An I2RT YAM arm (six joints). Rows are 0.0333 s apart.
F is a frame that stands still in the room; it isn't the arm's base.
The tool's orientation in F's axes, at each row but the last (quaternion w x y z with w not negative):
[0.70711 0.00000 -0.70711 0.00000]
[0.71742 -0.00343 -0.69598 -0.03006]
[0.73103 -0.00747 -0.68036 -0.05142]
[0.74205 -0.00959 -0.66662 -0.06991]
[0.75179 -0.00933 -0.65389 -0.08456]
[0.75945 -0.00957 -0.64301 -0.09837]
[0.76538 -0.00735 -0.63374 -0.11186]
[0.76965 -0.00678 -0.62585 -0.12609]
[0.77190 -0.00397 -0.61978 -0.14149]
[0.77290 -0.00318 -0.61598 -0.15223]
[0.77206 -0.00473 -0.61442 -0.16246]
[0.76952 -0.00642 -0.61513 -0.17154]
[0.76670 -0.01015 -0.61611 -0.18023]
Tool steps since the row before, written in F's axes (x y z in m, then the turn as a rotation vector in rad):
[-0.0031 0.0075 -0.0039 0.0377 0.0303 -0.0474]
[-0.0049 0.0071 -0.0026 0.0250 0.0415 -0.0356]
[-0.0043 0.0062 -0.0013 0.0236 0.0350 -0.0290]
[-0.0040 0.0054 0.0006 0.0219 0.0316 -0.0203]
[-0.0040 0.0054 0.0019 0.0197 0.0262 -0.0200]
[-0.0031 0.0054 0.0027 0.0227 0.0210 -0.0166]
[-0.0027 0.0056 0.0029 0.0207 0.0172 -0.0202]
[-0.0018 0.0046 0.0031 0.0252 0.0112 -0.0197]
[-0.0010 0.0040 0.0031 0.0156 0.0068 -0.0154]
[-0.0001 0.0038 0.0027 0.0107 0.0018 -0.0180]
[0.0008 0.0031 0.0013 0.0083 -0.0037 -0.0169]
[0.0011 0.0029 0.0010 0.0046 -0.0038 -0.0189]
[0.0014 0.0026 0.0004 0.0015 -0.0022 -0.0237]
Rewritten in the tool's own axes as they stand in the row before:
[-0.0039 0.0075 0.0031 -0.0474 0.0303 -0.0377]
[-0.0030 0.0068 0.0051 -0.0364 0.0413 -0.0241]
[-0.0020 0.0057 0.0047 -0.0295 0.0351 -0.0228]
[-0.0003 0.0049 0.0046 -0.0208 0.0322 -0.0205]
[0.0007 0.0049 0.0049 -0.0201 0.0266 -0.0190]
[0.0014 0.0051 0.0043 -0.0156 0.0224 -0.0220]
[0.0014 0.0054 0.0040 -0.0189 0.0179 -0.0214]
[0.0018 0.0045 0.0032 -0.0164 0.0130 -0.0266]
[0.0019 0.0041 0.0024 -0.0132 0.0074 -0.0172]
[0.0017 0.0041 0.0015 -0.0155 0.0010 -0.0142]
[0.0006 0.0034 0.0002 -0.0136 -0.0046 -0.0128]
[0.0004 0.0032 -0.0002 -0.0161 -0.0061 -0.0098]
[-0.0001 0.0029 -0.0006 -0.0216 -0.0065 -0.0076]

